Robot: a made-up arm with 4 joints. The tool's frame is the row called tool.
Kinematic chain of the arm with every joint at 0, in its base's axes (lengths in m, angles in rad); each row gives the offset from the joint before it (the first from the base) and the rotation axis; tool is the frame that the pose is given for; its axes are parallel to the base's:
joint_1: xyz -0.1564 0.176 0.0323 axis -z
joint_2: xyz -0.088 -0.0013 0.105 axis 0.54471 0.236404 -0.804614
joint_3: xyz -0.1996 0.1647 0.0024 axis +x
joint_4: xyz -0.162 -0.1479 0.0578 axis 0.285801 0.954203 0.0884
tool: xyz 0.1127 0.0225 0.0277
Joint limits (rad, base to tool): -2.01..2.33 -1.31..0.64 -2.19..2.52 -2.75..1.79
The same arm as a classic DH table. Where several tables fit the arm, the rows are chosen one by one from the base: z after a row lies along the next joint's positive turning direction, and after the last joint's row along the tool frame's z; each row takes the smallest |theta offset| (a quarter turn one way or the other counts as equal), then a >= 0, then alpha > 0; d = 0 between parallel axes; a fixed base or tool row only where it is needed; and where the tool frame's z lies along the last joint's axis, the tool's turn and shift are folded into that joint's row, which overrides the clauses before.
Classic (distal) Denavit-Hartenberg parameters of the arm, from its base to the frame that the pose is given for. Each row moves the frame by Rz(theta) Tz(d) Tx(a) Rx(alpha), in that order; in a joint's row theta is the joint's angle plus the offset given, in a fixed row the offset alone. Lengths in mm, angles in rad.
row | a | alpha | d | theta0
base (fixed) | -235.5 | 3.1416 | 0 | -0.8443
joint_1 | -33.8 | 0.6358 | -27.2 | 0.317
joint_2 | -158.7 | 0.9948 | -84.2 | 0.4947
joint_3 | -71.2 | -1.281 | -347.9 | 1.3774
joint_4 | -101.5 | -1.4823 | -94 | 1.5443
tool (fixed) | 0 | 0 | 22.9 | -2.8506
Joint limits (rad, base to tool): -2.01..2.33 -1.31..0.64 -2.19..2.52 -2.75..1.79

